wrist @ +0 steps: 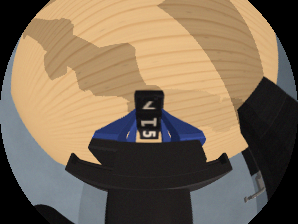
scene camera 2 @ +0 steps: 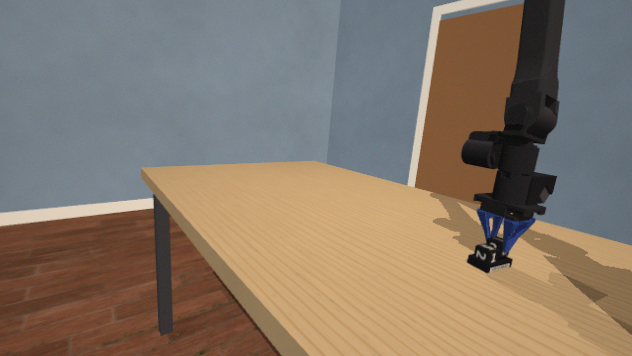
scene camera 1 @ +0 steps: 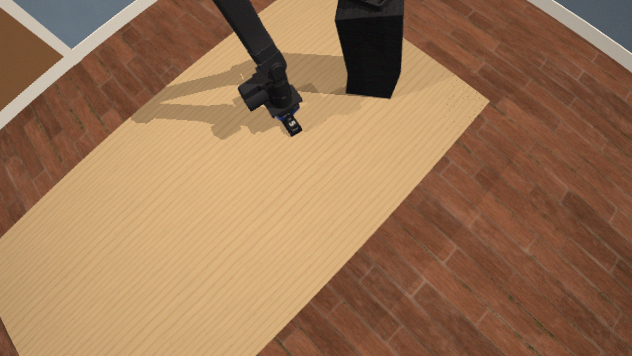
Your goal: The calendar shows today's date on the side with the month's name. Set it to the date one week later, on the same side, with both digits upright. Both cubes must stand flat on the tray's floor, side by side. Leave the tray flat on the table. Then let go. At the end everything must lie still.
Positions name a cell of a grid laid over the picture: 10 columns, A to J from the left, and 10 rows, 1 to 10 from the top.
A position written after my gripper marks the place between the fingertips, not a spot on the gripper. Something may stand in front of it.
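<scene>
My gripper (scene camera 2: H7), (wrist: E6) is visible in scene camera 2 and in the wrist view. A digit cube (wrist: E6) is visible in the wrist view.
</scene>
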